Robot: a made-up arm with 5 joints.
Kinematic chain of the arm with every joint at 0, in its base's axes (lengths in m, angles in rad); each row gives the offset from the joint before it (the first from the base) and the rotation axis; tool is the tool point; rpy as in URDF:
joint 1: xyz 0 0 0.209 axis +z
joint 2: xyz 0 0 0 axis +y
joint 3: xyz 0.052 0 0.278 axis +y
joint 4: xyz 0.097 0 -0.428 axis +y
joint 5: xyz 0.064 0 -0.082 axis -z
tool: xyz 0 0 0 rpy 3.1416 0 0
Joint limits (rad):
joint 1: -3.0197..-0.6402
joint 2: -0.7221..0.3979
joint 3: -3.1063..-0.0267
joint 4: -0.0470..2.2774
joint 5: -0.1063..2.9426
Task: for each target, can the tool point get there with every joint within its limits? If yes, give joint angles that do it. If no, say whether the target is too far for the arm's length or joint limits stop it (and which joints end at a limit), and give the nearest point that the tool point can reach.
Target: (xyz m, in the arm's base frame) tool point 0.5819 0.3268 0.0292
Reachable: no: joint limits stop it (at a limit: joint 1) | nearest point 0.2177 -0.1622 0.0292 | short by 0.610 m
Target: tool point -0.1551 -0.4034 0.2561
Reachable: yes | joints -1.9378 -0.1380 -0.9059 1.7048 2.0946
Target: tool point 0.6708 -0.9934 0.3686
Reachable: no: too far | nearest point 0.3901 -0.5777 0.4054 | short by 0.503 m
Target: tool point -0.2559 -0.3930 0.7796
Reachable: yes | joints -2.1480 0.2127 -2.4866 1.7695 0.3648
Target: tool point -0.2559 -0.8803 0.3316
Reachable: no: too far | nearest point -0.1933 -0.6651 0.3650 | short by 0.227 m
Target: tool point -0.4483 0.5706 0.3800
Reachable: no: joint limits stop it (at a limit: joint 2, joint 3, joint 4) | nearest point -0.3667 0.4667 0.7395 | short by 0.383 m
